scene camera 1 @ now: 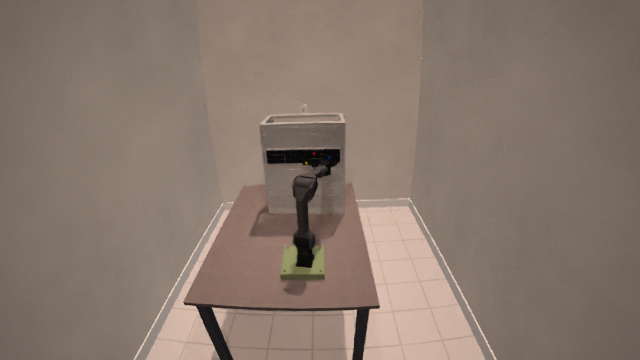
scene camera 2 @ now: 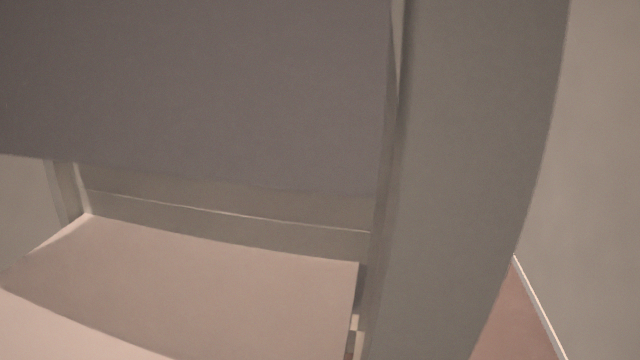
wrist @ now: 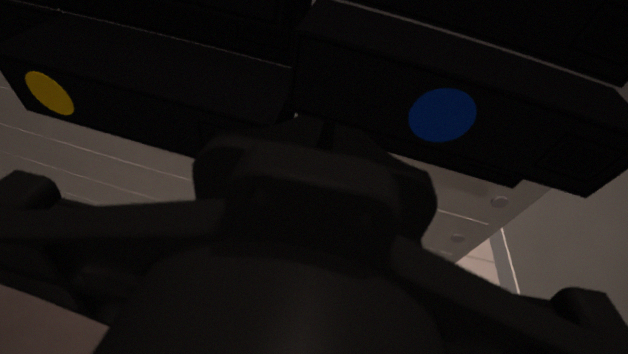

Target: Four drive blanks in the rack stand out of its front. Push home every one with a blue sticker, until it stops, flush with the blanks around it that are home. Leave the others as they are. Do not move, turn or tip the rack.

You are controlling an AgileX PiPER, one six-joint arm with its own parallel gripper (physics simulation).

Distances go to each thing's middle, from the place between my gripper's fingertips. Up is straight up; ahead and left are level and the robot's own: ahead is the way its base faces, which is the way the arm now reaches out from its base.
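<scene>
The yellow-stickered blank (wrist: 171,94) is 10 mm above my hand, and it's also 70 mm to the left of my hand and 20 mm ahead of it.
</scene>
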